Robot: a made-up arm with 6 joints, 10 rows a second.
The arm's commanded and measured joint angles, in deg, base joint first. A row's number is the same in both.
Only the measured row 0 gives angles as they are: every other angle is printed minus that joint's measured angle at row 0.
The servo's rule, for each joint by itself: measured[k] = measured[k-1] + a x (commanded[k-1-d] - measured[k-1]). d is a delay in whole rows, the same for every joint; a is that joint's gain. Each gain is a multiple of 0.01, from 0.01 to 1. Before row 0 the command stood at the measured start. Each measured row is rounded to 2 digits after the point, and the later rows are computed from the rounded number. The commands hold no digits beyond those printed.
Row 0, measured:
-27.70 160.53 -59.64 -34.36 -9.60 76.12
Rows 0 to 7, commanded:
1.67 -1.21 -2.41 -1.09 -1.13 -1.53
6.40 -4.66 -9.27 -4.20 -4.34 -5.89
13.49 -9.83 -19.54 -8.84 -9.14 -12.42
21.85 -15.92 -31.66 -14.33 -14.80 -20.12
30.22 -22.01 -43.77 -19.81 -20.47 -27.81
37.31 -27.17 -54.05 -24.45 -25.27 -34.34
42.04 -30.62 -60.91 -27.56 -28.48 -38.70
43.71 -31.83 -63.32 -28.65 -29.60 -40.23
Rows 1 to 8, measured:
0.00 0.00 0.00 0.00 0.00 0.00
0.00 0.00 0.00 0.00 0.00 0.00
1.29 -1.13 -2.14 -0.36 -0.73 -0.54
5.22 -4.41 -8.49 -1.63 -3.08 -2.41
11.59 -9.45 -18.32 -4.01 -7.02 -5.91
19.49 -15.47 -30.19 -7.42 -12.08 -10.88
27.75 -21.55 -42.28 -11.51 -17.53 -16.81
35.11 -26.78 -52.76 -15.78 -22.56 -22.95
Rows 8 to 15, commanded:
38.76 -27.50 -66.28 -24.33 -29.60 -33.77
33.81 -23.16 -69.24 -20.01 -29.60 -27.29
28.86 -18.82 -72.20 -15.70 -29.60 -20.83
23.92 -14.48 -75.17 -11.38 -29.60 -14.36
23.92 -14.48 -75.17 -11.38 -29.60 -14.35
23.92 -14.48 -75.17 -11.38 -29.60 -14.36
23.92 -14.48 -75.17 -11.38 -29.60 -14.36
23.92 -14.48 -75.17 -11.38 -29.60 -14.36
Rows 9 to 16, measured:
40.45 -30.35 -60.01 -19.67 -26.41 -28.46
42.96 -31.73 -62.96 -22.63 -28.48 -32.58
39.73 -27.80 -65.91 -23.19 -29.21 -33.00
35.17 -23.48 -68.87 -22.14 -29.46 -31.00
30.31 -19.15 -71.83 -20.01 -29.55 -27.44
25.39 -14.81 -74.80 -17.16 -29.58 -22.86
24.26 -14.50 -75.13 -15.25 -29.59 -19.88
24.00 -14.48 -75.17 -13.97 -29.60 -17.95

